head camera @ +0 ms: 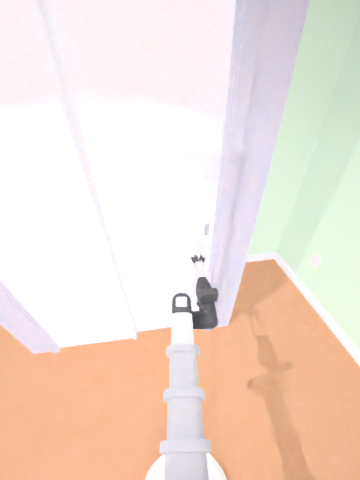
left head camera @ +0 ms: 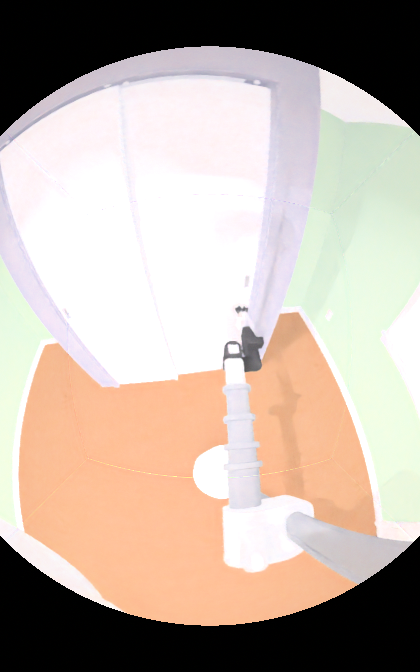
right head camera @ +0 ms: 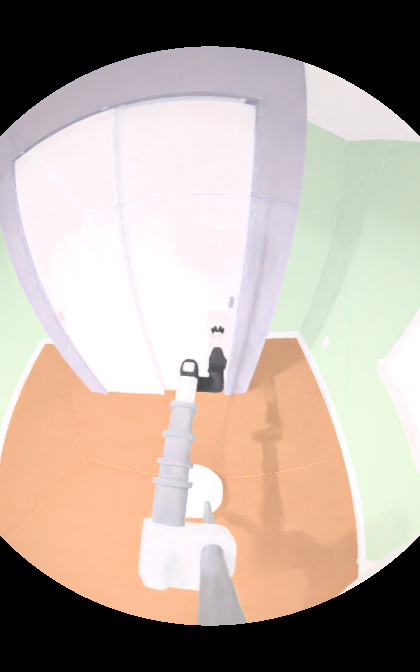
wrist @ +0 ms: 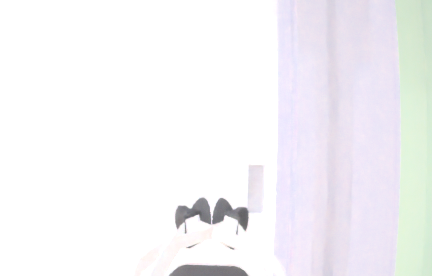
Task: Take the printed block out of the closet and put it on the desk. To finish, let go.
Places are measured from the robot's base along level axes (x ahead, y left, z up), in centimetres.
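Pixels of known places: gripper, fingertip midpoint: (head camera: 197,255) (wrist: 212,212).
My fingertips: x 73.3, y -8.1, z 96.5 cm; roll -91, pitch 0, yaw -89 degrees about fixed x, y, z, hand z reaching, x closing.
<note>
For each thing: its top centre in the pictures, then the offset to it from my fingertips. "spot": a spot on its surface instead. Level surfaces: height alone.
- closet's white right sliding door, surface spot: (wrist: 125,100) spot: dy +15.7, dx +19.5, dz +13.7 cm
- small grey recessed handle, surface spot: (wrist: 256,189) (head camera: 206,229) spot: dy -7.5, dx +23.8, dz -1.4 cm
- orange floor, its level: dz -99.2 cm
The closet's white right sliding door (head camera: 150,200) (left head camera: 200,240) (right head camera: 185,250) (wrist: 125,100) fills the opening on the right. A small grey recessed handle (head camera: 206,229) (left head camera: 247,281) (right head camera: 231,302) (wrist: 256,189) sits near its right edge. My gripper (head camera: 198,259) (left head camera: 241,310) (right head camera: 217,330) (wrist: 212,212) is shut, with its dark fingertips almost together and no object seen between them. It is in front of the door, lower than the handle and left of it in the wrist view; whether it touches the door cannot be told. The printed block and the desk do not show.
The pale lilac closet frame (head camera: 240,150) (left head camera: 290,175) (right head camera: 275,200) (wrist: 340,125) stands close on the gripper's right. The left door (head camera: 45,200) (left head camera: 75,225) is beside the right one. A green wall (head camera: 320,175) (left head camera: 370,250) is further right. My telescoping arm (head camera: 184,415) reaches over the orange floor (head camera: 100,410).
</note>
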